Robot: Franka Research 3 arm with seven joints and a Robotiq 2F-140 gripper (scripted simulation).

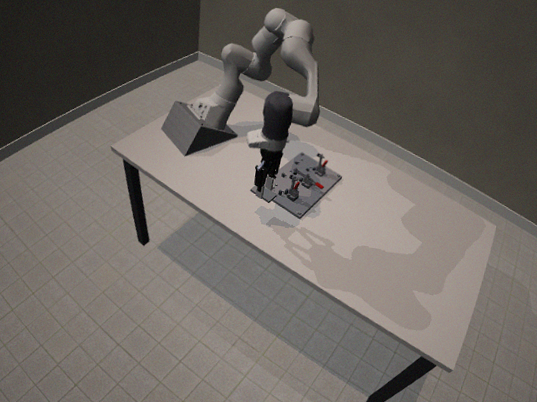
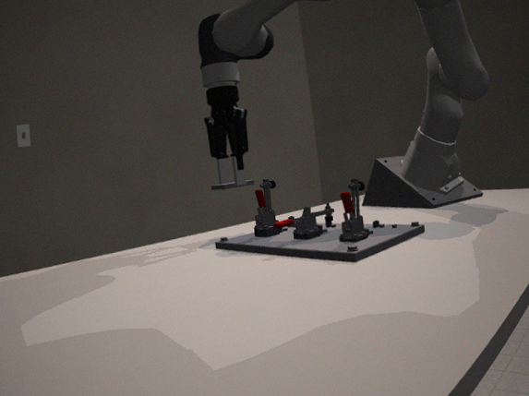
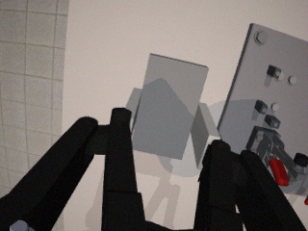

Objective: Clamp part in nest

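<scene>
My hand is 30 mm past the fixture, 260 mm to the right of it and 140 mm above it. Also, from my hand: grey block part: 30 mm below.
</scene>
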